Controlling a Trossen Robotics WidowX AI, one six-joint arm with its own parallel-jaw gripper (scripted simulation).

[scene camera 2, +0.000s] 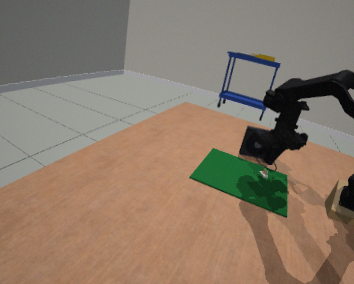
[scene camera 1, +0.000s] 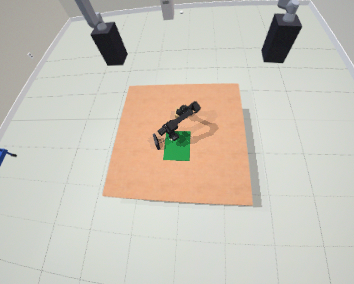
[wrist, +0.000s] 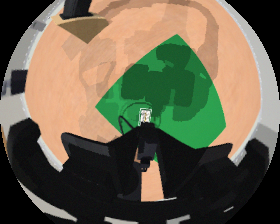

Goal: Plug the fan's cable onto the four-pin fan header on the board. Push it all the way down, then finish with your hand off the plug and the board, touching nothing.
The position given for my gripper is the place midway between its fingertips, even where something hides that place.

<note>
In view: my gripper (scene camera 2: pixel 270 160), a dark fan plug (wrist: pixel 148 139) and a green board (scene camera 2: pixel 235 176).
My gripper shows as well in the wrist view (wrist: pixel 147 130). The green board is seen too in the wrist view (wrist: pixel 170 80).
</note>
